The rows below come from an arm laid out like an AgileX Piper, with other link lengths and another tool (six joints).
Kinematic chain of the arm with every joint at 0, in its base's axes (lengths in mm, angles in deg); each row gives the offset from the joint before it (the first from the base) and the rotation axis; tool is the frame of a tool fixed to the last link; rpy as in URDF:
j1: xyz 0 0 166.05 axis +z
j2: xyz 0 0 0 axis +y
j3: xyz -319.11 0 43.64 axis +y
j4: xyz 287.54 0 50.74 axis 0.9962 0 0.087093
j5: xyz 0 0 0 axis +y
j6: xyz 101.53 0 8.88 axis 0.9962 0 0.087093
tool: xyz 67.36 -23 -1.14 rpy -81.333 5.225 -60.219
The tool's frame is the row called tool.
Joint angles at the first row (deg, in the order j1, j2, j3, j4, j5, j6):
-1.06, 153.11, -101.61, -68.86, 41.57, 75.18
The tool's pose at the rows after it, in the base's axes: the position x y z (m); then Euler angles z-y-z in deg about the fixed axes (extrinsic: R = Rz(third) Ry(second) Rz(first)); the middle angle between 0 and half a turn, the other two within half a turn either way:
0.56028 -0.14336 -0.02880 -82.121 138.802 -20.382
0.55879 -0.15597 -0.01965 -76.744 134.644 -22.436
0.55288 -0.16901 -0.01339 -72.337 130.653 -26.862
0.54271 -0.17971 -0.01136 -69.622 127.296 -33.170
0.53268 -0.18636 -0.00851 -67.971 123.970 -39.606
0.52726 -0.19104 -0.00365 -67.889 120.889 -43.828
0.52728 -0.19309 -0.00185 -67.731 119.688 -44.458
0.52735 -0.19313 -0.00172 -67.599 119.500 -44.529
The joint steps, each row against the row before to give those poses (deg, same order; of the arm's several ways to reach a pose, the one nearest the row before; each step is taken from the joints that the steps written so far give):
-1.32, -0.78, 0.00, -0.11, 0.00, 6.17
-1.38, -1.09, 0.00, -0.09, 0.13, 6.55
-1.26, -0.69, 0.00, -0.05, 1.54, 7.50
-0.84, -0.08, 0.00, 0.00, 3.12, 7.55
-0.34, 0.00, 0.00, -0.18, 3.84, 7.03
-0.04, 0.00, 0.00, -1.36, 3.11, 4.91
-0.07, 0.01, 0.00, -0.94, 0.52, 1.57
0.00, -0.01, 0.00, -0.10, 0.04, 0.30

